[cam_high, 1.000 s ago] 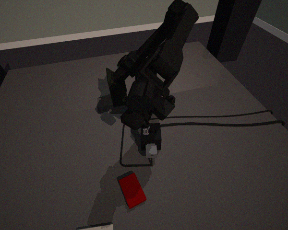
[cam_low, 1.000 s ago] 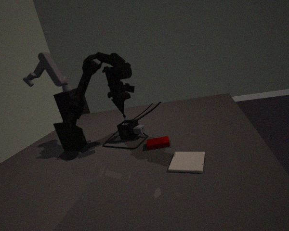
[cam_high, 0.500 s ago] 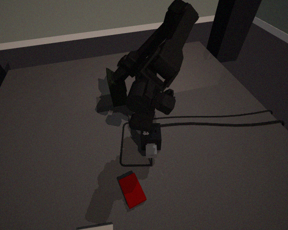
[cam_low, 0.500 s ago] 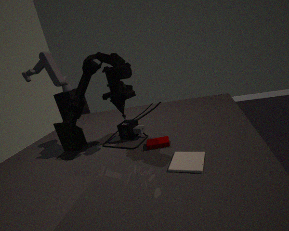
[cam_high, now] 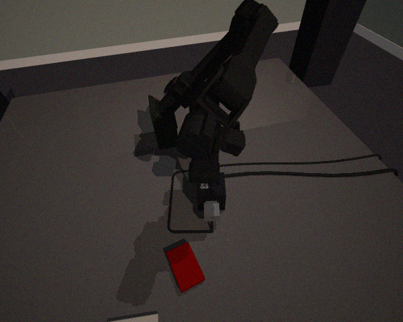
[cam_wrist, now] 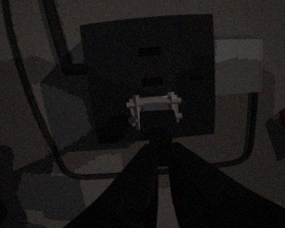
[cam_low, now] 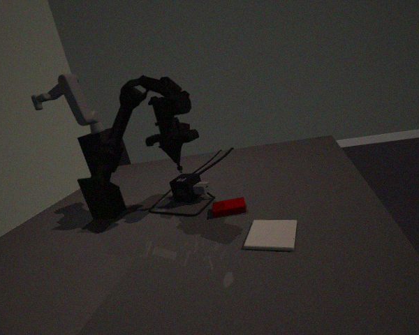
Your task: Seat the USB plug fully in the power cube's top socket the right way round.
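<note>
Now: the USB plug 20 mm below my gripper tip. The rest, counted from my gripper tip: white flat pad (310 mm ahead, 210 mm to the right, 130 mm below); red block (180 mm ahead, 90 mm to the right, 130 mm below).
</note>
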